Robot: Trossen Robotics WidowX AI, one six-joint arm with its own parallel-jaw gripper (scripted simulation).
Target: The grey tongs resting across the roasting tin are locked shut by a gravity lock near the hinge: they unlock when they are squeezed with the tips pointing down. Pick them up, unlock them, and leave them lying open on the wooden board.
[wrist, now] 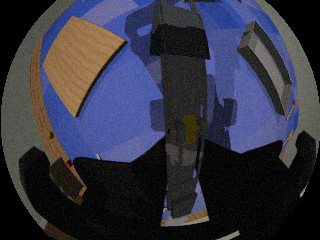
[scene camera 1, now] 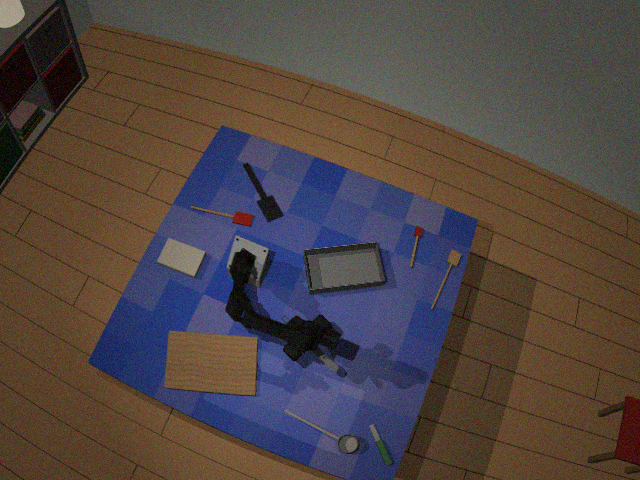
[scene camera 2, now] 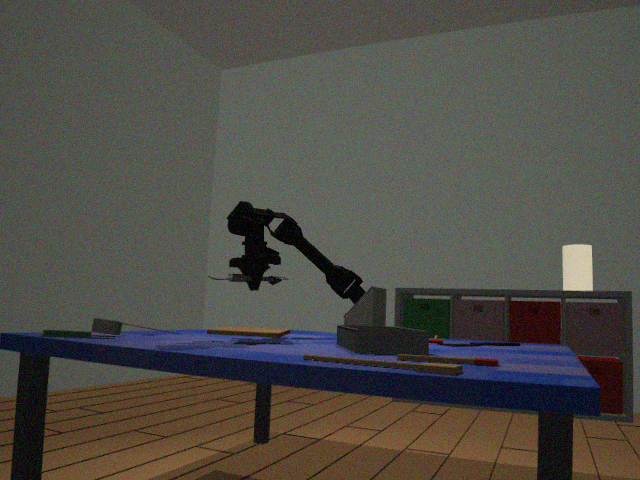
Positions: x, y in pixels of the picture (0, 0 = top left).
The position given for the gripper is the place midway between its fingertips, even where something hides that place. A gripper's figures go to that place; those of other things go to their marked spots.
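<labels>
A wooden board (wrist: 80, 53) sits 0.33 m from the lens, while the gripper (wrist: 179, 139) is 0.10 m from the lens.
</labels>
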